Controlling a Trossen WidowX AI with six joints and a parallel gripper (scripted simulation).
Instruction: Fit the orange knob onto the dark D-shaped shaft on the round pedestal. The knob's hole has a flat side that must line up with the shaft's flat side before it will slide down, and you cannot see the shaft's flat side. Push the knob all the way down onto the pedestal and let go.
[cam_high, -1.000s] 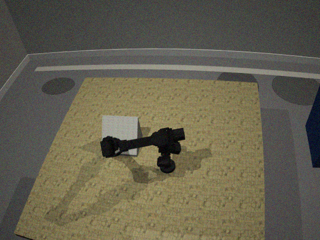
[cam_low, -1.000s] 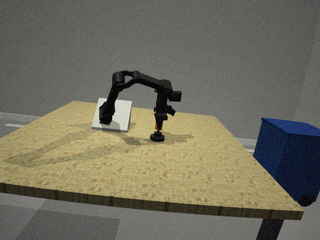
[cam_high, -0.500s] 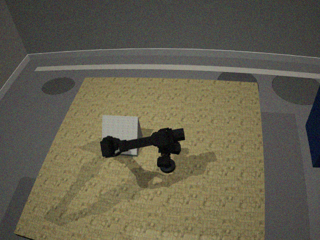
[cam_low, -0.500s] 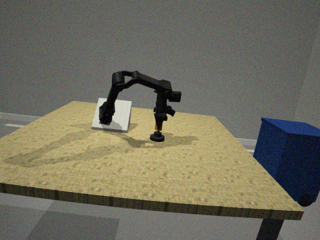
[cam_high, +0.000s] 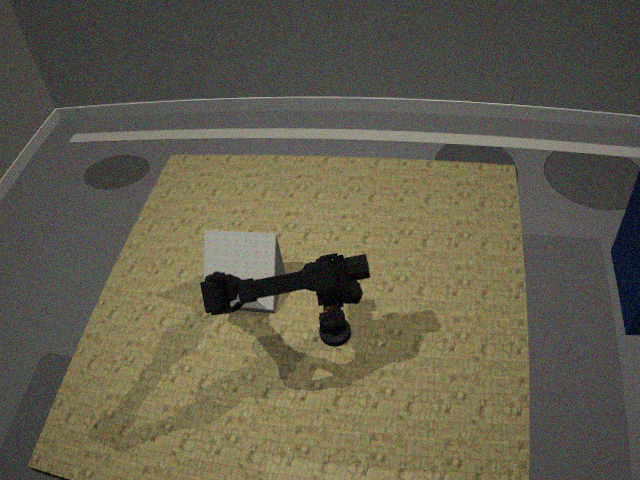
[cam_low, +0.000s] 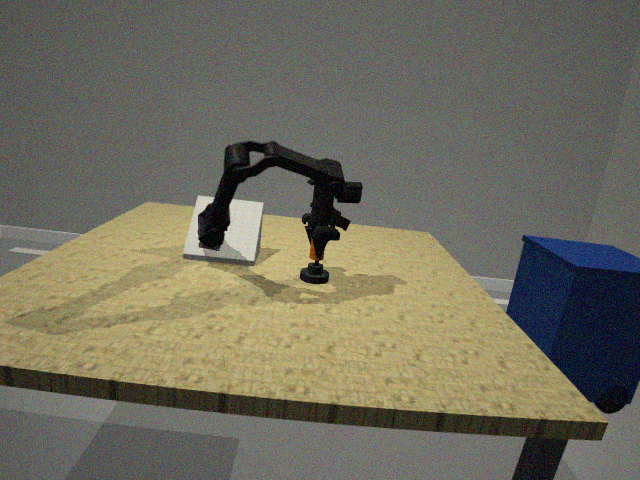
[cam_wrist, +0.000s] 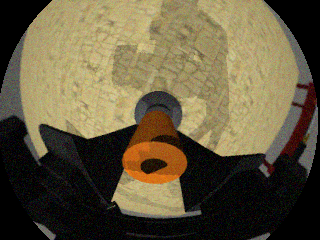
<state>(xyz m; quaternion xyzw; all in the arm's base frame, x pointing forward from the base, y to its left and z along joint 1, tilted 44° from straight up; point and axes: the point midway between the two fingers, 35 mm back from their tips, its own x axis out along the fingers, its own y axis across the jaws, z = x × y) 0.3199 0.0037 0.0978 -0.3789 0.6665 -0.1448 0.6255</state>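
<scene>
Now: the orange knob 20 mm above my gripper tip. From my gripper tip the other things lie so: round pedestal: 40 mm below.
</scene>
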